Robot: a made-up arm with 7 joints. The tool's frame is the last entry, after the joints. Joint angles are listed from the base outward. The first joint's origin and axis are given. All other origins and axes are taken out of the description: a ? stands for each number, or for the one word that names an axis. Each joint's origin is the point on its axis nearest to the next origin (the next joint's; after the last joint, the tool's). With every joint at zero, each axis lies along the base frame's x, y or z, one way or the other. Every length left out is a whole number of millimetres.
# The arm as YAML. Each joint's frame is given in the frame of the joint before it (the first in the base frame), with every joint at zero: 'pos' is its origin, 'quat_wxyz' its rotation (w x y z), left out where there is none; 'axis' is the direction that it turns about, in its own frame. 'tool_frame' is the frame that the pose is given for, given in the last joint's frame.
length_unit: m
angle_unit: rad
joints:
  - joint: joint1
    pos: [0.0, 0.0, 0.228]
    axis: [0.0, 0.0, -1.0]
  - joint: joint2
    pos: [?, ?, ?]
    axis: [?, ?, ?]
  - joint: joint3
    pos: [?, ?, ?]
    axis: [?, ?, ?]
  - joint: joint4
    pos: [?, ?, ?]
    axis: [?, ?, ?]
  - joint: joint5
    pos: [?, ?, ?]
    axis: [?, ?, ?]
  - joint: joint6
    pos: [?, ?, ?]
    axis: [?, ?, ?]
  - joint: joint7
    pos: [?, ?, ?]
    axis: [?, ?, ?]
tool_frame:
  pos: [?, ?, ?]
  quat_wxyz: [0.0, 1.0, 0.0, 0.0]
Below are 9 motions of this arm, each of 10 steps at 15 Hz.
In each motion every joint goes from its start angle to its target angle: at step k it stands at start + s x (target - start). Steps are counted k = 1, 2, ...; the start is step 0. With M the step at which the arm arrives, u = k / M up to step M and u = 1 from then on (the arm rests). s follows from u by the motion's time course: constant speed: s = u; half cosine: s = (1 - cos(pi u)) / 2; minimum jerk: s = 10 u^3 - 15 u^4 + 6 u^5.
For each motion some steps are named. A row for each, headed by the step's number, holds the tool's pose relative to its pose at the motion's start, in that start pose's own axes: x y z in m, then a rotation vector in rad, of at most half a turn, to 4 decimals.
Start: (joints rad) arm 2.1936 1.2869 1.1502 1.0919 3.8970 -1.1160 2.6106
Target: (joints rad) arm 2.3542 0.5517 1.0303 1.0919 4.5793 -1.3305 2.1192
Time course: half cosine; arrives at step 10
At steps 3, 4, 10:
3: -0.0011 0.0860 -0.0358 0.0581 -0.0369 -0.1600
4: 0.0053 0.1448 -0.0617 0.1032 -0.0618 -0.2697
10: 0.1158 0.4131 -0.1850 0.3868 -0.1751 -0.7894

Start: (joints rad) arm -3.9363 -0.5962 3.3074 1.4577 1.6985 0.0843 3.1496
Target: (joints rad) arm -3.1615 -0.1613 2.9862 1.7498 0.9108 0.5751 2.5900
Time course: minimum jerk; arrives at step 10
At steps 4, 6, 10:
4: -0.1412 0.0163 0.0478 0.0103 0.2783 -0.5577
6: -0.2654 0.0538 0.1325 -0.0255 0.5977 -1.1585
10: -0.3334 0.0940 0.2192 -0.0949 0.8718 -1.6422

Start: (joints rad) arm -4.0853 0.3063 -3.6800 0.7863 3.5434 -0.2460 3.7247
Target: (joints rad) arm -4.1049 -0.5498 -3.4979 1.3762 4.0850 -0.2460 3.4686
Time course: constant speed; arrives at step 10
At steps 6, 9, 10:
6: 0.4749 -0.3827 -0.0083 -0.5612 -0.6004 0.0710
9: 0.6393 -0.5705 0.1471 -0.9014 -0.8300 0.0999
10: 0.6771 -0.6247 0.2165 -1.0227 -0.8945 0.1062

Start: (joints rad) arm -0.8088 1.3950 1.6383 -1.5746 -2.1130 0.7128 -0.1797
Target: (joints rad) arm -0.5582 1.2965 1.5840 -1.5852 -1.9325 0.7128 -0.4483
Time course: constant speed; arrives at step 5
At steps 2, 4, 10:
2: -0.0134 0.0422 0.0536 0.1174 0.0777 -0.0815
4: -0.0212 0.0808 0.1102 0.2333 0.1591 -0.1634
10: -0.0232 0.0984 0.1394 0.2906 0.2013 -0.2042

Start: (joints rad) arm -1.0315 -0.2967 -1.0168 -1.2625 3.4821 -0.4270 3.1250
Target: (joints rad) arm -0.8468 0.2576 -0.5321 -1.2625 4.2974 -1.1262 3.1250
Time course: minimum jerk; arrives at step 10
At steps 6, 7, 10:
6: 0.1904 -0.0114 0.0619 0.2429 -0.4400 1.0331
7: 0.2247 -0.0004 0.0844 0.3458 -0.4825 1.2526
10: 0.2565 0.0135 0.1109 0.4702 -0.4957 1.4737

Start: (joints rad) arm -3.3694 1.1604 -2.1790 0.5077 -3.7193 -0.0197 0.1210
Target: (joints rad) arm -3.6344 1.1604 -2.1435 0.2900 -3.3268 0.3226 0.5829
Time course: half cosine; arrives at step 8
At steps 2, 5, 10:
2: 0.0053 -0.0181 -0.0049 -0.0185 -0.0570 0.1065
5: 0.0206 -0.0838 -0.0157 -0.1111 -0.2559 0.5100
10: 0.0257 -0.1193 -0.0167 -0.1780 -0.3591 0.7422

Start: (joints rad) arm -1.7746 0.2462 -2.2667 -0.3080 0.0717 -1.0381 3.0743
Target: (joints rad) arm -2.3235 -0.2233 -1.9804 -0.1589 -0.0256 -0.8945 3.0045
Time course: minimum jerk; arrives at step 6
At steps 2, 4, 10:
2: -0.0467 0.0447 0.0727 -0.0593 0.1329 -0.1058
4: -0.0948 0.2381 0.2121 -0.2023 0.4265 -0.4509
10: -0.0835 0.3215 0.2310 -0.2428 0.5030 -0.5900

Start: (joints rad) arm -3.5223 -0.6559 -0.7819 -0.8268 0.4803 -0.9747 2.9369
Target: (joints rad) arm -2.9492 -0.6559 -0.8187 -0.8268 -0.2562 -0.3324 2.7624
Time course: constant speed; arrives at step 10
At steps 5, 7, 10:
5: -0.0414 0.1762 0.0458 -0.1373 0.3446 -0.4966
7: -0.0487 0.2525 0.0791 -0.1726 0.5113 -0.6944
10: -0.0440 0.3696 0.1446 -0.2081 0.7908 -0.9818

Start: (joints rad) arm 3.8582 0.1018 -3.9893 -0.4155 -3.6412 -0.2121 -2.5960
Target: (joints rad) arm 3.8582 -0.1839 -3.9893 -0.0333 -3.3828 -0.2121 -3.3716
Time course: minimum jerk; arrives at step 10
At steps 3, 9, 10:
3: 0.0681 0.0301 0.0013 0.0409 -0.0980 -0.0875
9: 0.4001 0.1764 0.1106 0.3808 -0.5248 -0.5370
10: 0.4032 0.1777 0.1126 0.3854 -0.5285 -0.5415

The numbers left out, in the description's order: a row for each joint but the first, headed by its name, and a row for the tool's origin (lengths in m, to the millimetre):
joint2: xyz 0.0 -0.009 0.0, axis 0.0 1.0 0.0
joint3: xyz 0.0 0.0 0.376, axis 0.0 0.0 -1.0
joint4: xyz 0.0 -0.017 0.0, axis 0.0 1.0 0.0
joint5: xyz 0.0 0.0 0.476, axis 0.0 0.0 -1.0
joint6: xyz 0.0 0.0 0.0, axis 0.0 1.0 0.0
joint7: xyz 0.0 0.0 0.118, axis 0.0 0.0 -1.0
tool: xyz 0.0 0.0 0.0

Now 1 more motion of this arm.
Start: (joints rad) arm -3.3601 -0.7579 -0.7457 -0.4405 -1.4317 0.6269 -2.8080
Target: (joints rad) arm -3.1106 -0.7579 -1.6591 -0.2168 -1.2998 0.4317 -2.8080
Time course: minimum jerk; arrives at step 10
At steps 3, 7, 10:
3: -0.0081 -0.0358 0.0040 -0.0134 -0.0530 -0.1130
7: -0.1063 -0.1832 0.0174 -0.1105 -0.2206 -0.5928
10: -0.1434 -0.2133 0.0198 -0.1416 -0.2500 -0.7101

